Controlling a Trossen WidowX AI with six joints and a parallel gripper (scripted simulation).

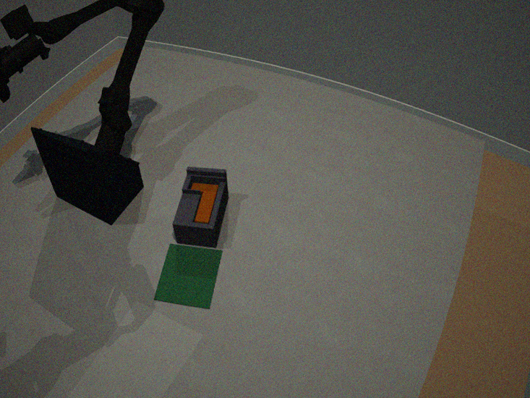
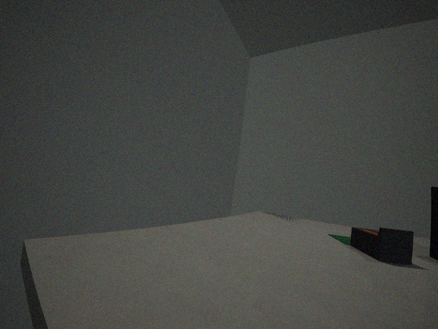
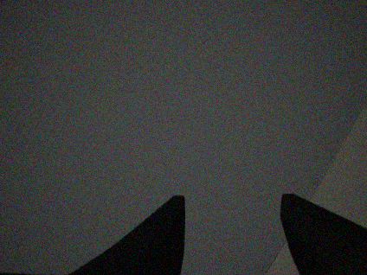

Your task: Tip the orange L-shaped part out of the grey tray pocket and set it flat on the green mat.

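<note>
Now: the orange L-shaped part 430 mm ahead of my gripper tip, 270 mm to the left of it and 360 mm below it. Round my gripper tip: green mat 490 mm ahead, 110 mm to the left, 420 mm below.
</note>
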